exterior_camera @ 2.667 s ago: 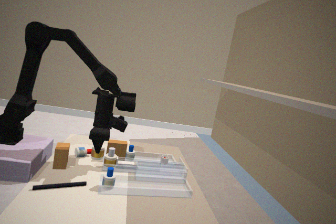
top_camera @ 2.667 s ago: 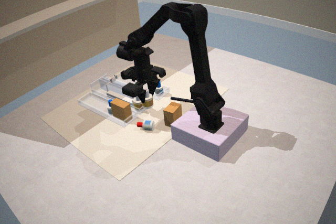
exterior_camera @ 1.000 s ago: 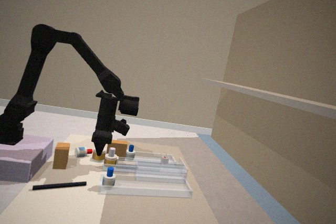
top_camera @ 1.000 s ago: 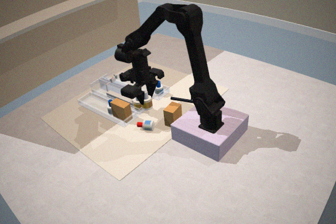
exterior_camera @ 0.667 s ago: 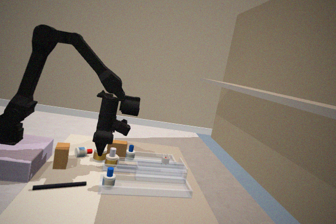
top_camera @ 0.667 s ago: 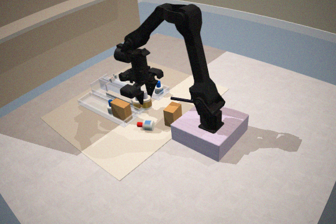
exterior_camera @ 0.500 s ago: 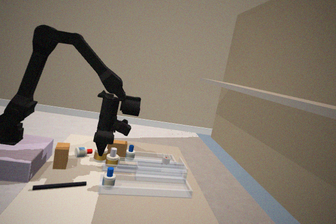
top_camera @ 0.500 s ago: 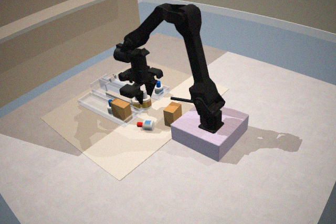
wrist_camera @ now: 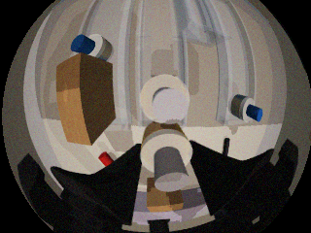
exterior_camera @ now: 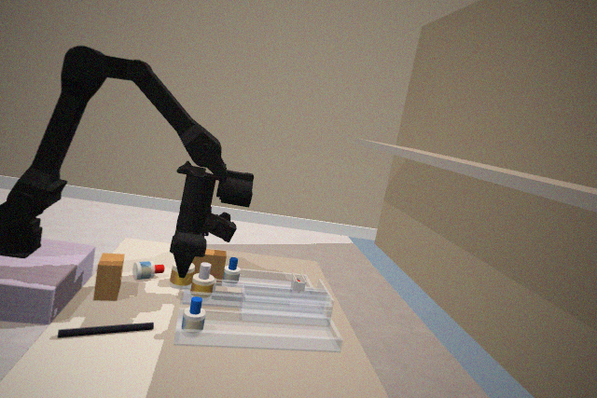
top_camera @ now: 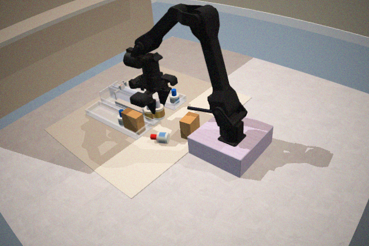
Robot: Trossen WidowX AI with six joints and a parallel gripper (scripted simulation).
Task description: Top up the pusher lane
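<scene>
Right now the brown box is 50 mm ahead of my gripper tip, 80 mm to the left of it and 20 mm below it. The rest, counted from my gripper tip: black rod: 100 mm behind, 150 mm to the right, 50 mm below; clear lane: 180 mm ahead, 20 mm to the right, 30 mm below.
</scene>
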